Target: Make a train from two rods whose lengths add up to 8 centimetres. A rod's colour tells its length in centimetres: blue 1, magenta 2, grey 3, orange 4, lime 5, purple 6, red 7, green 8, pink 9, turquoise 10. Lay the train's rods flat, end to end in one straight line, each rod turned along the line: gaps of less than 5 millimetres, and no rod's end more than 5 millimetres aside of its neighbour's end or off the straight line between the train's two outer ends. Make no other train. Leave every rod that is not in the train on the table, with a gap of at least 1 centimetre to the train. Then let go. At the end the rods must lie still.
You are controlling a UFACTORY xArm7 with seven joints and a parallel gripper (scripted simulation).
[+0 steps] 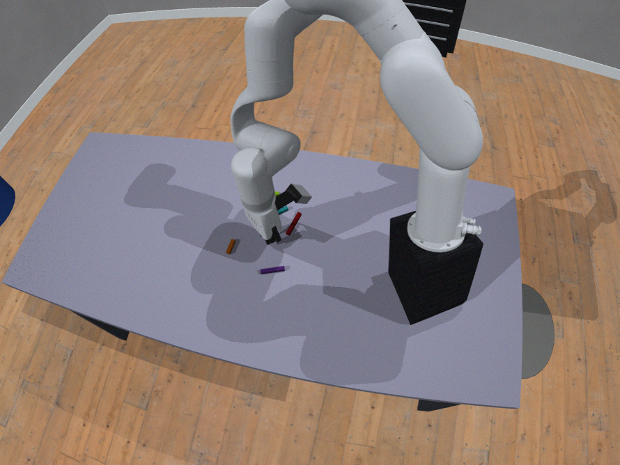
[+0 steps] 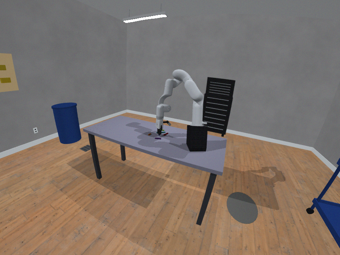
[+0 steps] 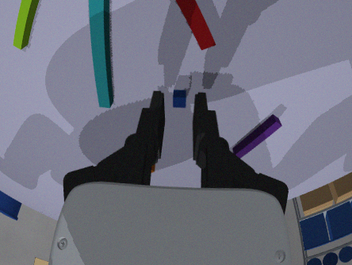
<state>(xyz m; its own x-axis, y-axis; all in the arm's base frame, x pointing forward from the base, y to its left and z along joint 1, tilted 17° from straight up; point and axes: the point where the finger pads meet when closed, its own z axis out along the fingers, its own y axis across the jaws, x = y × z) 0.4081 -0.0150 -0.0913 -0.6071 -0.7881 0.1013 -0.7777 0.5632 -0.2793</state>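
My gripper is now 30 mm above the small blue rod. The rest, counted from my hand: turquoise rod (70 mm to the right, 30 mm below, 20 mm ahead); purple rod (80 mm to the left, 40 mm behind, 30 mm below); red rod (60 mm to the right, 50 mm behind, 30 mm below).
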